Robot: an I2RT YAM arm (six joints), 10 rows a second.
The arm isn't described. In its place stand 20 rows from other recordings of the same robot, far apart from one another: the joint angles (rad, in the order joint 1, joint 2, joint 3, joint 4, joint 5, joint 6), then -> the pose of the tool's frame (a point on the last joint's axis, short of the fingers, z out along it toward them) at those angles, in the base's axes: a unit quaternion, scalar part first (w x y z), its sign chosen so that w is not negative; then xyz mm.
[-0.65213 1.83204 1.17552 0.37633 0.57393 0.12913] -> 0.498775, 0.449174, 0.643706, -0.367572, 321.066, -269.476, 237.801
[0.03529 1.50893 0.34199 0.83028 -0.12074 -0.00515] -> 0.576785, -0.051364, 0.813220, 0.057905, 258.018, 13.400, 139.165
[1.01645 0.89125 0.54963 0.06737 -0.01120 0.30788] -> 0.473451, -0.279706, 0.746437, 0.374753, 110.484, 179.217, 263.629
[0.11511 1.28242 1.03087 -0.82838 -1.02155 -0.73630] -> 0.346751, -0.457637, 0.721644, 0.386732, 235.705, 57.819, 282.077
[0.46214 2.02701 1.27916 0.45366 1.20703 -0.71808] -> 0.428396, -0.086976, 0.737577, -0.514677, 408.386, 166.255, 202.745
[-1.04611 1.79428 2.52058 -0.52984 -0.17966 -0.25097] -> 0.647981, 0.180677, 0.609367, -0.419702, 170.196, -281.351, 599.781
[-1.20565 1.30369 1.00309 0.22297 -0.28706 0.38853] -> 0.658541, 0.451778, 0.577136, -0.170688, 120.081, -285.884, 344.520
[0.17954 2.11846 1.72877 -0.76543 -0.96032 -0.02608] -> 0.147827, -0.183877, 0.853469, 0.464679, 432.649, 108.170, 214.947
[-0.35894 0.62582 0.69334 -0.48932 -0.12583 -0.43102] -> 0.520890, -0.064332, 0.836029, -0.159970, 138.416, -47.161, 299.781
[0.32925 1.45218 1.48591 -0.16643 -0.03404 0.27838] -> 0.624581, -0.030340, 0.751796, 0.209240, 321.544, 111.148, 429.376
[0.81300 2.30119 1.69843 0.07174 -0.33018 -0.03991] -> 0.400104, -0.428442, 0.745632, 0.316840, 352.336, 389.137, 166.161
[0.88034 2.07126 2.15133 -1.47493 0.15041 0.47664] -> 0.115177, -0.192676, 0.974474, -0.003284, 262.182, 308.997, 317.016
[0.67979 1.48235 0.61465 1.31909 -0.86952 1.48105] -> 0.164696, -0.140860, 0.582612, 0.783325, 206.973, 202.274, 270.667
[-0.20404 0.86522 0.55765 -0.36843 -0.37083 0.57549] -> 0.387202, 0.262927, 0.849967, 0.241869, 182.874, -24.666, 230.421
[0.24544 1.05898 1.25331 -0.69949 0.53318 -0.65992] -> 0.432842, -0.243098, 0.805785, -0.322895, 209.160, 33.739, 399.205
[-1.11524 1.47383 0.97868 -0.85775 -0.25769 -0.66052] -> 0.167130, 0.208601, 0.963610, -0.003046, 123.402, -231.257, 206.780
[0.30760 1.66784 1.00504 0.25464 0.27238 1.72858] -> 0.382191, 0.596542, 0.579035, 0.403468, 360.314, 104.417, 229.820
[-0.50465 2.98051 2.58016 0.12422 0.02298 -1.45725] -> 0.327804, -0.359556, 0.712040, -0.506225, 555.475, -307.754, 85.734
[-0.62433 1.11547 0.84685 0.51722 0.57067 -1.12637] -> 0.352602, 0.068871, 0.625881, -0.692244, 197.117, -165.718, 369.008
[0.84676 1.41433 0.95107 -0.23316 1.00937 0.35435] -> 0.553304, 0.005277, 0.818982, -0.151973, 218.754, 201.901, 258.844
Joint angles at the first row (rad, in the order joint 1, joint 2, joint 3, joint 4, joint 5, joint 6):
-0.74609 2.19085 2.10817 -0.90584 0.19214 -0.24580
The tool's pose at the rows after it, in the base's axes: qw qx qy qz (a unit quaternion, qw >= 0); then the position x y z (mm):
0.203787, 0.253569, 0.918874, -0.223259, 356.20, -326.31, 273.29
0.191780, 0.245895, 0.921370, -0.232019, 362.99, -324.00, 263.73
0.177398, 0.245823, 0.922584, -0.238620, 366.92, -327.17, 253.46
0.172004, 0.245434, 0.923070, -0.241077, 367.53, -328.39, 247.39
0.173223, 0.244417, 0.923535, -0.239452, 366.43, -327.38, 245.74
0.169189, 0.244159, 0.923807, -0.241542, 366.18, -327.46, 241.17
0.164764, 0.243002, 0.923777, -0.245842, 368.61, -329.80, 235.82
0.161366, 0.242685, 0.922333, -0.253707, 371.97, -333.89, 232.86
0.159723, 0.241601, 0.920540, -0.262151, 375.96, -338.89, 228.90
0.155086, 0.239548, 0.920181, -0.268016, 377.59, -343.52, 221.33
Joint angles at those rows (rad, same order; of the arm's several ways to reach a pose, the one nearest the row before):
-0.72611 2.19205 2.09540 -0.89330 0.21219 -0.25123
-0.71121 2.21089 2.09010 -0.88249 0.24149 -0.26034
-0.70910 2.24154 2.10306 -0.88392 0.26676 -0.26375
-0.70957 2.24886 2.09225 -0.87257 0.27538 -0.26672
-0.70979 2.24005 2.07110 -0.85954 0.27077 -0.26805
-0.70975 2.24044 2.05443 -0.84735 0.27790 -0.26996
-0.70938 2.25781 2.06225 -0.84069 0.28894 -0.27456
-0.71010 2.28286 2.09117 -0.84141 0.30522 -0.28022
-0.71145 2.31180 2.12232 -0.83603 0.32016 -0.28835
-0.71549 2.33342 2.12883 -0.82046 0.33140 -0.29968

